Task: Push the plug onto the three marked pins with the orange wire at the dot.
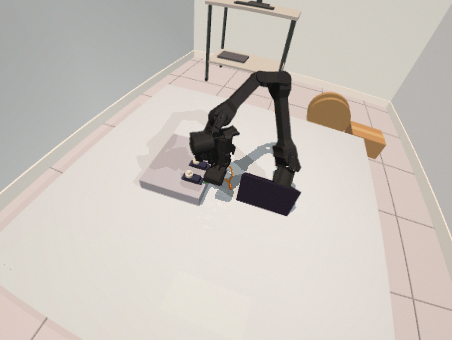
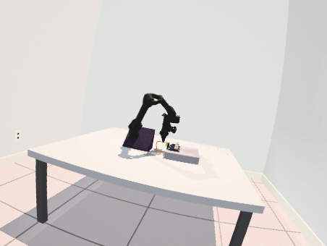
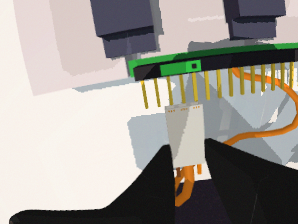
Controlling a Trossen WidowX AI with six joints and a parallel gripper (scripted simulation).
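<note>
Right now my gripper tip is 4 cm short of the green band. Round my gripper tip: grey printed holder 20 cm ahead, 5 cm to the right, 5 cm below.
</note>
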